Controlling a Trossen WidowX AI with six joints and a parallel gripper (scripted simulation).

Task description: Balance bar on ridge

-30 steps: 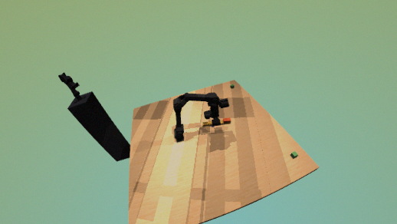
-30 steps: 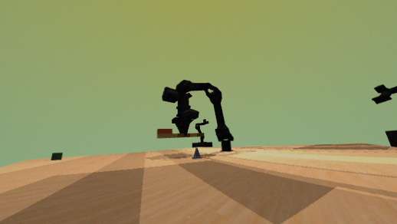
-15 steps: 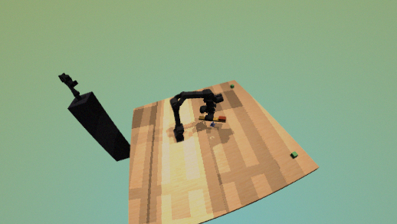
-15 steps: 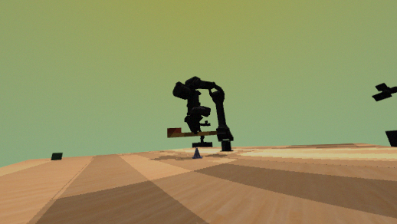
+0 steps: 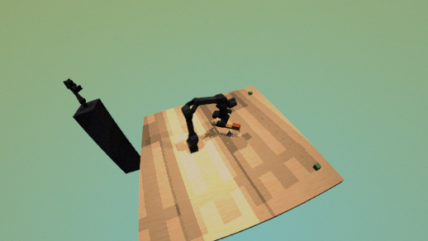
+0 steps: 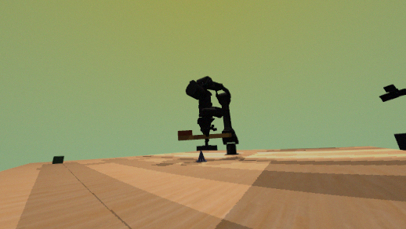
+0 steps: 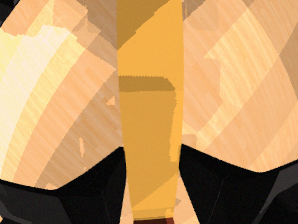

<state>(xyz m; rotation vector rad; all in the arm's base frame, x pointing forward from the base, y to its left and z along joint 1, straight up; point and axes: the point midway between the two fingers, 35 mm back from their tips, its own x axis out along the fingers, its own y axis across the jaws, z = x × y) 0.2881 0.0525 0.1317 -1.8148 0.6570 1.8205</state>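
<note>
Right now my gripper tip is 2 cm short of the ridge, 2 cm to the left of it and 8 cm above it.
</note>
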